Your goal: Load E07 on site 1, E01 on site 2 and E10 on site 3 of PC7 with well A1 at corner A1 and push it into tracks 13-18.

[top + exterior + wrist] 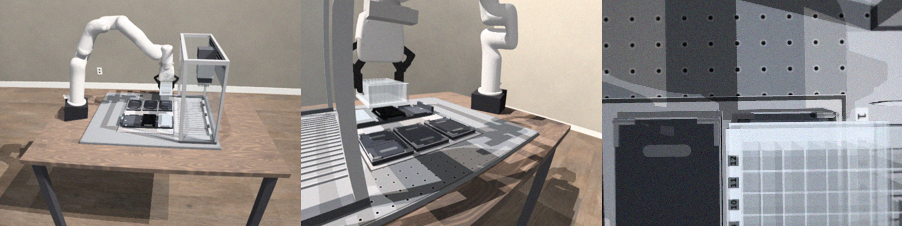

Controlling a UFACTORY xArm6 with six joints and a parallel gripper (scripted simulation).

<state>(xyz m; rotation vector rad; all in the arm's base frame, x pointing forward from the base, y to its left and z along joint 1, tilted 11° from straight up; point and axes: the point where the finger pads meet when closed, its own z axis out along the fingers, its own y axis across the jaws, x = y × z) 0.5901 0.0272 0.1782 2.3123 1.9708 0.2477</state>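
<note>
Now: the dark carrier PC7 20 cm to the right of my hand, 14 cm behind it and 13 cm below it. Also, from my hand: nest S2 (14 cm below, 11 cm behind, 1 cm to the left); then deep-well block E07 (1 cm below); then corner mark (16 cm behind, 14 cm below, 4 cm to the right).
</note>
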